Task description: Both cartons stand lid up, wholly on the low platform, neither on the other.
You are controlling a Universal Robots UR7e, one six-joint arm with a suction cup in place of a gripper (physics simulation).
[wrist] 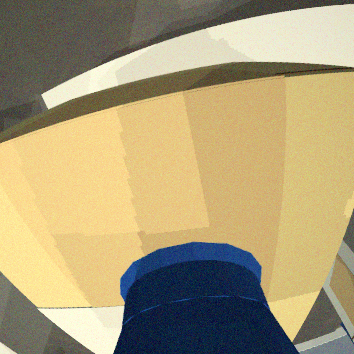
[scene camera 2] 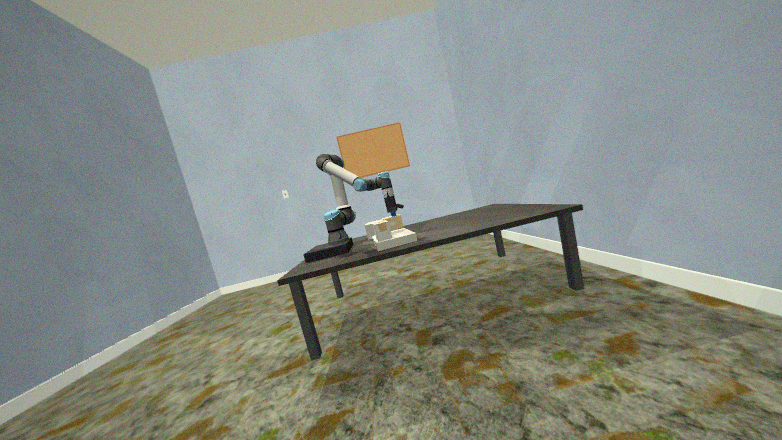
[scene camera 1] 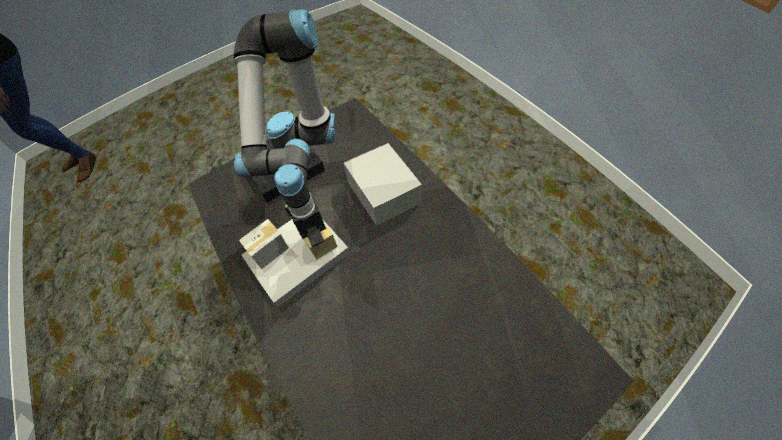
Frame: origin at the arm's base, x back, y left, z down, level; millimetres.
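Seen in the pictures: hand, tool point: [wrist: 186, 251] [scene camera 2: 394, 217]; arm's base, link origin: [scene camera 2: 339, 241].
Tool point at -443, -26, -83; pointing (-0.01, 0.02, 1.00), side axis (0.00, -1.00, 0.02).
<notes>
Pixels of each thing's top centre, then the offset from my tool point to it, as dx, dy, dz. Level surfaces: height alone.
- low white platform, top centre: [wrist: 298, 175] [scene camera 1: 293, 251] [scene camera 2: 391, 234] +30, -99, +95
- taller white block, top centre: [scene camera 1: 381, 173] [scene camera 2: 380, 220] +158, +312, +23
- dark table, surface height: dz +143
One carton [scene camera 1: 258, 236] [scene camera 2: 383, 228] stands at the left end of the low white platform [scene camera 1: 298, 270] [scene camera 2: 396, 240] [wrist: 280, 37], with a pale, labelled, tan-banded top. Whether its edge overhangs the platform is unclear. The other carton [scene camera 1: 323, 250] [scene camera 2: 396, 221] [wrist: 240, 150], tan, is under my suction gripper [scene camera 1: 316, 235] [scene camera 2: 393, 213] [wrist: 191, 252], whose blue cup sits against its upper face. It is over the platform's right part, at or very near its surface, apart from the first carton in scene camera 1. Its underside is hidden, so contact with the platform cannot be told.
A taller white block [scene camera 1: 382, 175] stands on the dark table [scene camera 1: 437, 306] [scene camera 2: 464, 227], to the right of the platform in scene camera 1. The arm base is at the table's back end. A person [scene camera 1: 24, 103] stands on the floor at the left.
</notes>
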